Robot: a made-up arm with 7 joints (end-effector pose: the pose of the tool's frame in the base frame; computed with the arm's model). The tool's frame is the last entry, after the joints.
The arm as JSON. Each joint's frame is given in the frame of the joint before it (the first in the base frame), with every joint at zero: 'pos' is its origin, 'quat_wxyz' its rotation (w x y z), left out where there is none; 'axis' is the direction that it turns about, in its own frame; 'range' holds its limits. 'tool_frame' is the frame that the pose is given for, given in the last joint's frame.
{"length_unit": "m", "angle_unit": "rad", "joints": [
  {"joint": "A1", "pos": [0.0, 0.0, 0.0], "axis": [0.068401, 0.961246, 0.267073], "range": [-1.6, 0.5]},
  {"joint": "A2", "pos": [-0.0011, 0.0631, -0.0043], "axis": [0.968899, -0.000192, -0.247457], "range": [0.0, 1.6]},
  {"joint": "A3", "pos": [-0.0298, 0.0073, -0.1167], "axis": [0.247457, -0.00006, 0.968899], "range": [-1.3, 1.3]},
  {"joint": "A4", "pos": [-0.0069, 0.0, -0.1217], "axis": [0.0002, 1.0, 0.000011], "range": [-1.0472, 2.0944]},
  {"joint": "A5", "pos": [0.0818, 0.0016, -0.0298], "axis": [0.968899, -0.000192, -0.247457], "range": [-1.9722, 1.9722]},
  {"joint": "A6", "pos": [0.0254, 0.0, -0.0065], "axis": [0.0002, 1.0, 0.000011], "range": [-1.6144, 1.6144]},
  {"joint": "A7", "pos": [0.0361, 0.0, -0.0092], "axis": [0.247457, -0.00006, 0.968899], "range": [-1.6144, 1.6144]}
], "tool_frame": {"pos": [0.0, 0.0, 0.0], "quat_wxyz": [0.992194, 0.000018, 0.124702, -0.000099]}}
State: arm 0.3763 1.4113 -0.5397 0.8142 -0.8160 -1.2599 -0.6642
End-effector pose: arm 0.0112 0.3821 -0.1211 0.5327 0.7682 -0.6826
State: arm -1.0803 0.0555 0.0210 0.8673 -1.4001 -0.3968 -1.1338
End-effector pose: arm 0.3543 0.0260 -0.1648 -0.9393 -1.0851 -0.3955
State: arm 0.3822 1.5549 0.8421 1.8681 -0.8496 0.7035 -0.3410
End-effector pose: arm -0.0791 0.4257 -0.0088 0.3661 0.8051 1.9580
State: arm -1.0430 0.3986 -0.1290 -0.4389 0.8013 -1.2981 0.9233
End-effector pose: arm 0.2305 0.0433 -0.0382 2.9013 -0.5313 -3.1174
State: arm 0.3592 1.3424 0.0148 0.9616 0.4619 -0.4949 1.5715
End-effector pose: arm 0.0101 0.4174 -0.1146 2.0868 -0.6138 0.0063
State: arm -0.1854 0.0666 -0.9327 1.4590 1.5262 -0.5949 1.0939
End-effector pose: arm -0.0215 0.0570 -0.3890 0.9018 0.3629 -1.2286
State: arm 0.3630 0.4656 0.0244 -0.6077 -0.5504 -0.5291 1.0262
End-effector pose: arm 0.0266 0.1613 -0.1784 -0.4799 -0.1428 0.9459
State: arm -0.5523 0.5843 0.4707 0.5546 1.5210 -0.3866 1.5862
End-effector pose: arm 0.2380 0.2613 -0.1934 2.7822 -1.2709 -1.0930
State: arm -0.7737 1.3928 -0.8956 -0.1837 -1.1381 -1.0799 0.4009
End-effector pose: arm 0.2158 0.2166 -0.0527 -0.0840 -0.7307 -0.2625
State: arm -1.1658 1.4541 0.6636 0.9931 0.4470 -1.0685 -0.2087
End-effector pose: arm 0.1571 0.3673 0.1251 1.8101 -0.9334 -0.3670
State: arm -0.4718 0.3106 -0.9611 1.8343 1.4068 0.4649 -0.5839
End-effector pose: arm 0.0987 0.2034 -0.3460 -2.4709 0.3388 1.6049
